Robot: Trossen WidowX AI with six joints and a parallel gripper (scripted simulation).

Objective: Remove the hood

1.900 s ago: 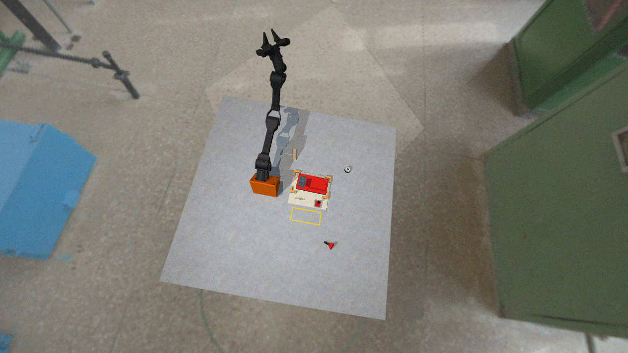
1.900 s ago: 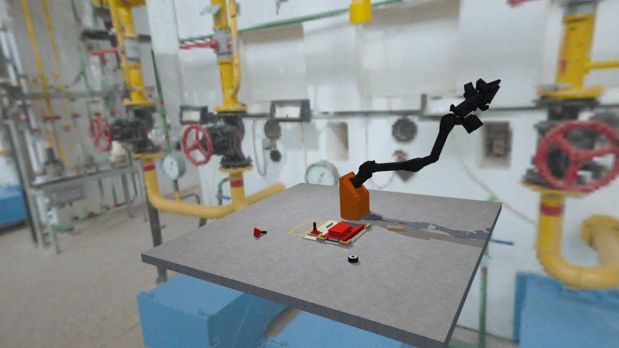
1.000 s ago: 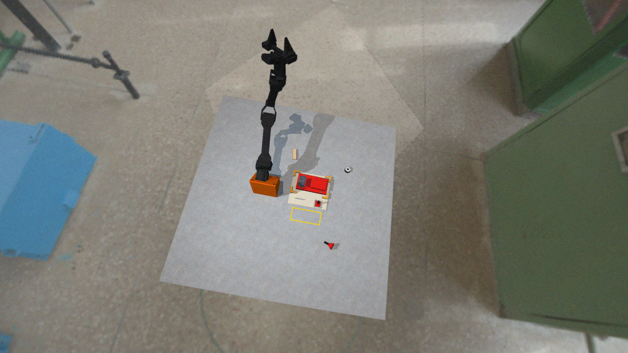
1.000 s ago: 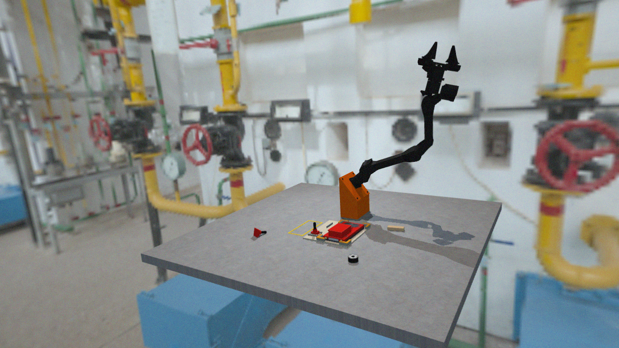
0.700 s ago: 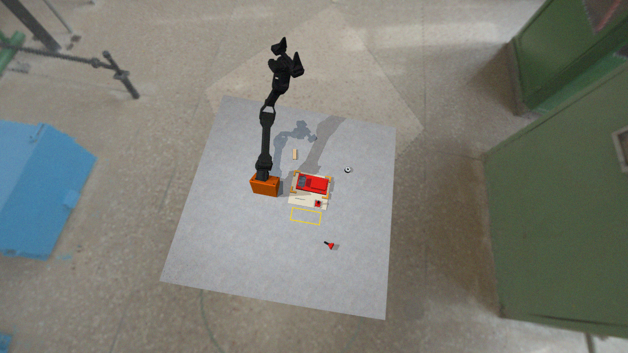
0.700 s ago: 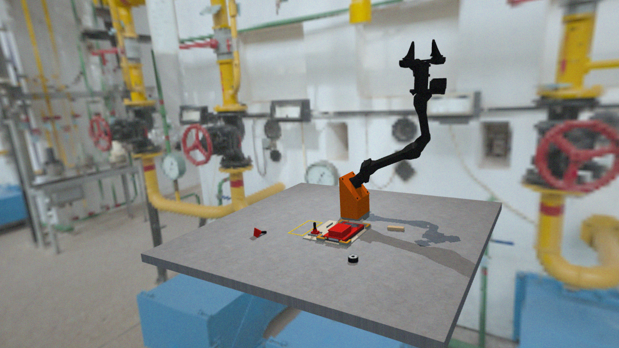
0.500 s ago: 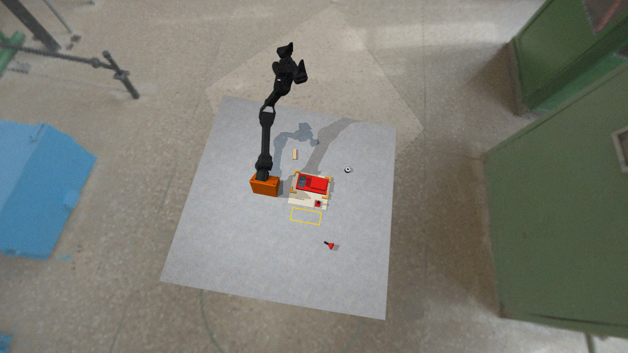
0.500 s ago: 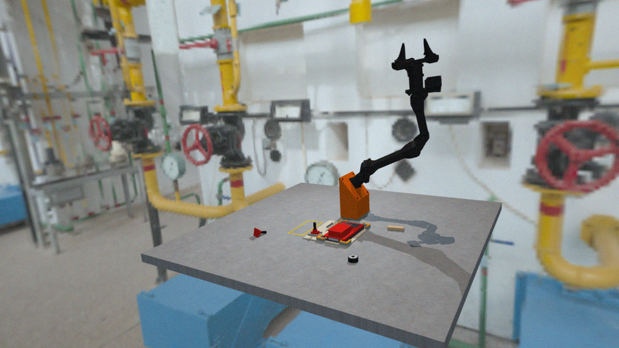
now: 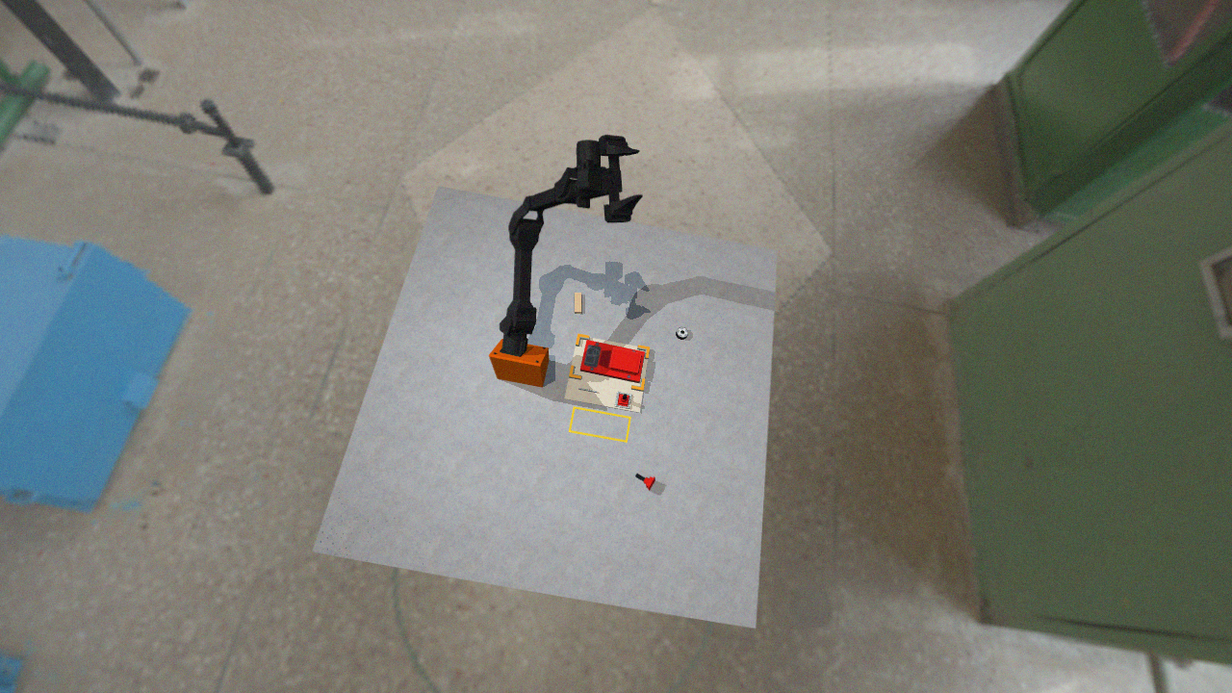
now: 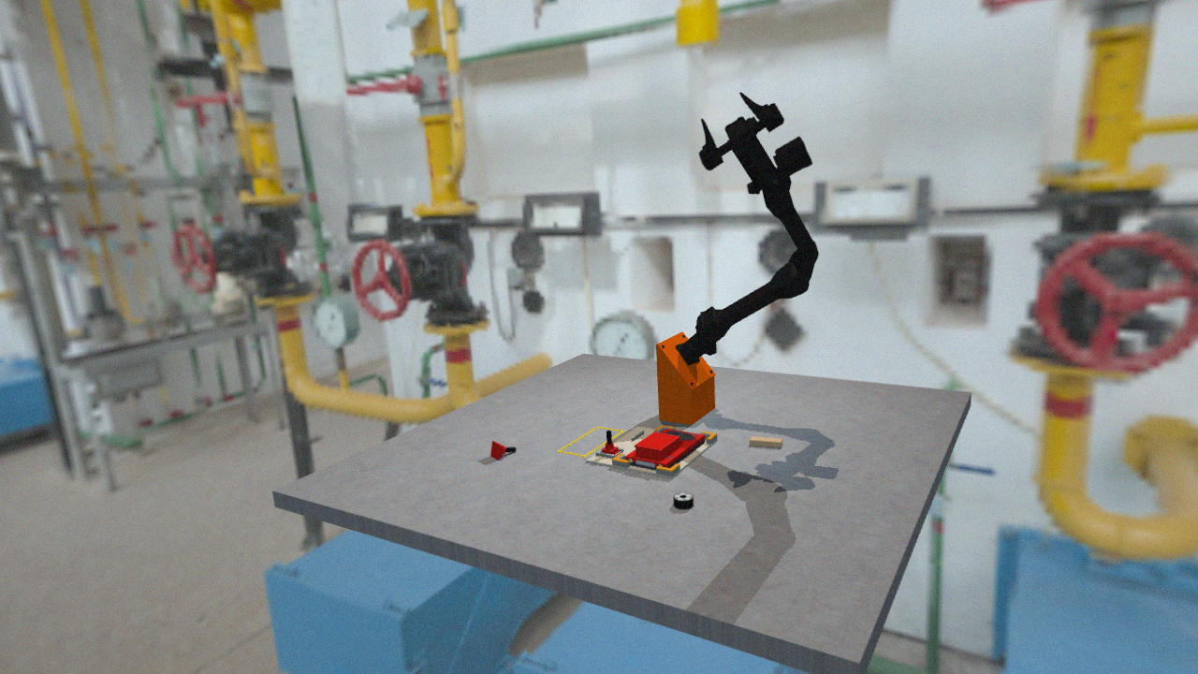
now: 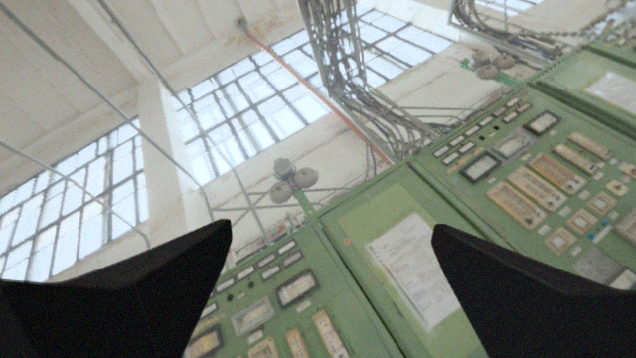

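Now: gripper tip 740 mm above the red hood panel, 140 mm to the left of it and 80 mm short of it. From my gripper tip the other things lie so: white wheel: 780 mm below, 250 mm ahead, 20 mm to the left.
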